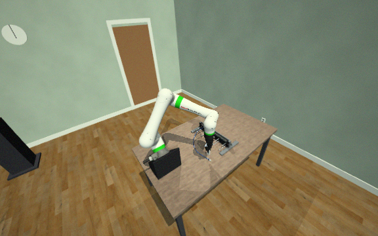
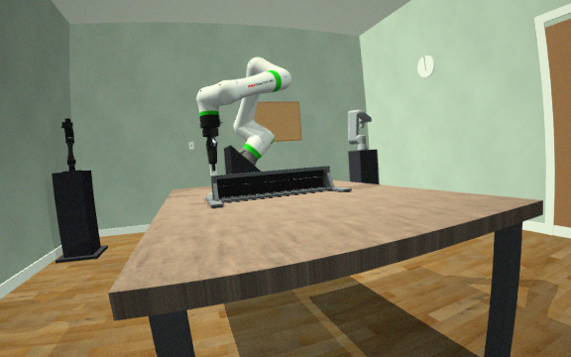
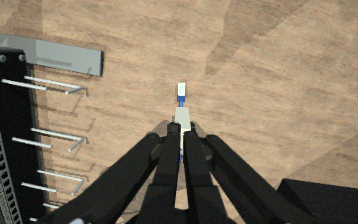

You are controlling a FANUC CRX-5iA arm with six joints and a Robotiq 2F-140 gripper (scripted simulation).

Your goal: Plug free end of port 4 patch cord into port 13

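Now: the free end of patch cord 10 mm ahead of my hand, 20 mm to the right of it and 110 mm below it.
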